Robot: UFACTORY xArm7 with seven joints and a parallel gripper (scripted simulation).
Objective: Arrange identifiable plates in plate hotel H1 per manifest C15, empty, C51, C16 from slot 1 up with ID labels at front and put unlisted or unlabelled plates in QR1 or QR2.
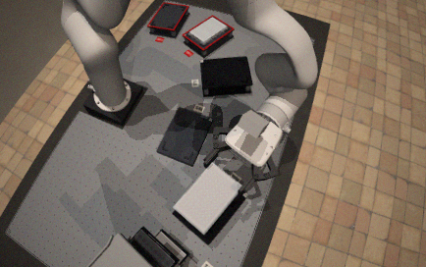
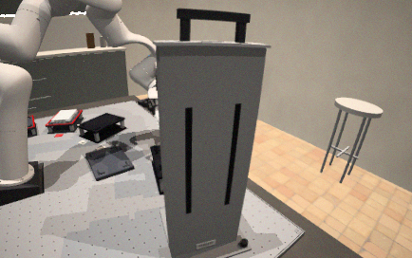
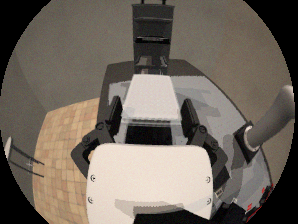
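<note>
My hand is 20 mm past the white plate, 50 mm to the left of it and 20 mm above it. Round my hand: H1 deck label 20 mm ahead, 210 mm to the right, 190 mm below; then tall grey tower 120 mm behind, 300 mm to the right.
</note>
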